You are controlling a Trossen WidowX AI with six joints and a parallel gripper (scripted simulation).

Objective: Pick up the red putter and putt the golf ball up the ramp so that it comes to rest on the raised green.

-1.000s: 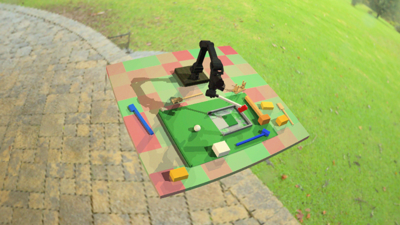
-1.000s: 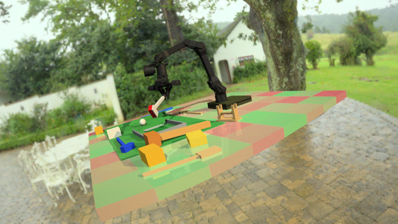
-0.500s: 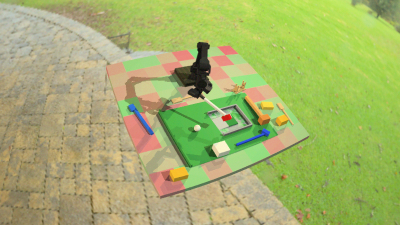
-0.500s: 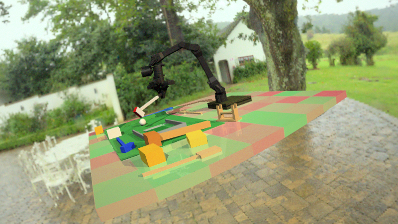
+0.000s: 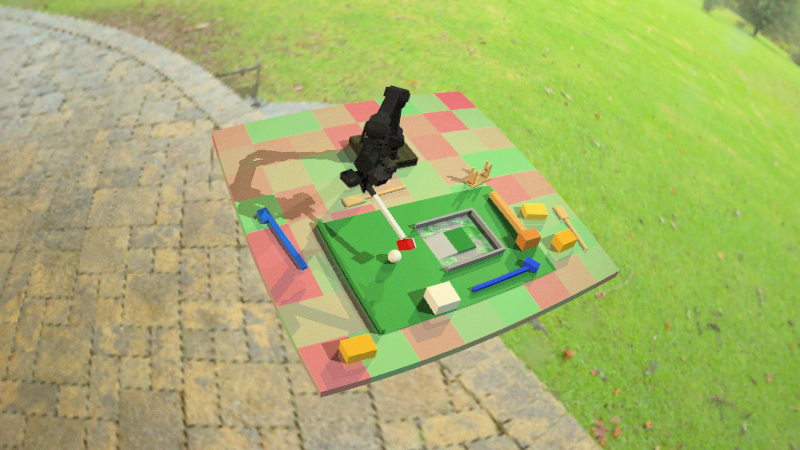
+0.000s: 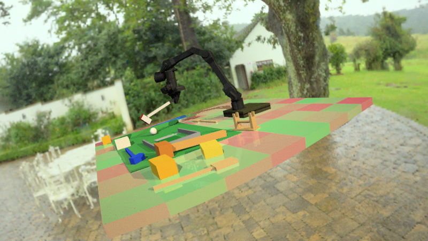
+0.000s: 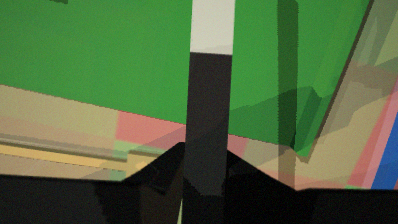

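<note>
Right now my gripper tip is 11 cm short of the red putter and 2 cm to the right of it. Also, from my gripper tip: green mat (22 cm to the left, 20 cm ahead, 14 cm below); then white golf ball (19 cm ahead, 12 cm below, 3 cm to the left); then cream block (40 cm ahead, 11 cm below, 9 cm to the left).
</note>
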